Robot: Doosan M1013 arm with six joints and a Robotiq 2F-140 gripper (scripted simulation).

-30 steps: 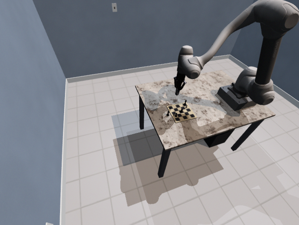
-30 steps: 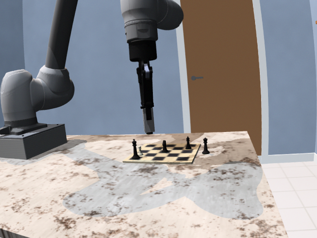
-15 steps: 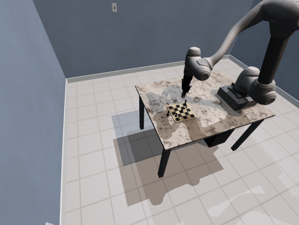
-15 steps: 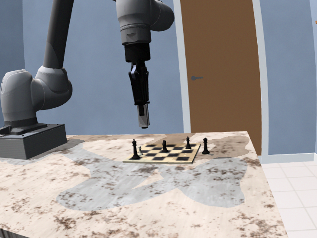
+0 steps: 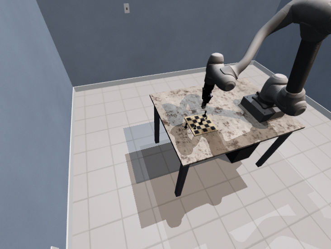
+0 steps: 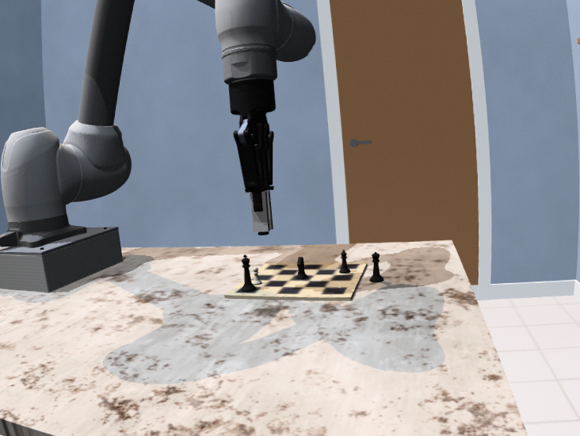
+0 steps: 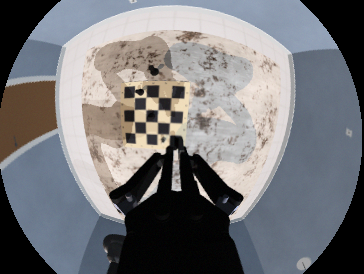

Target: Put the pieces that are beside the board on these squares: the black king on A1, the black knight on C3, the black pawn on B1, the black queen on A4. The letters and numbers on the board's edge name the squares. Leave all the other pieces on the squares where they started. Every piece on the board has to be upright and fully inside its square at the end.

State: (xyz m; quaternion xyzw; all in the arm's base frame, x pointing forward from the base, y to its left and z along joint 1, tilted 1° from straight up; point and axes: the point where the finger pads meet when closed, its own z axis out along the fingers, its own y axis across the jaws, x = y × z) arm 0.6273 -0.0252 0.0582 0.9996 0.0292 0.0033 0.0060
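The black king lies 40 mm behind my hand and 110 mm below it. Round my hand: small chessboard 30 mm ahead, 80 mm to the left, 140 mm below; then white pawn 40 mm behind, 40 mm to the left, 120 mm below; then black pawn 30 mm below.
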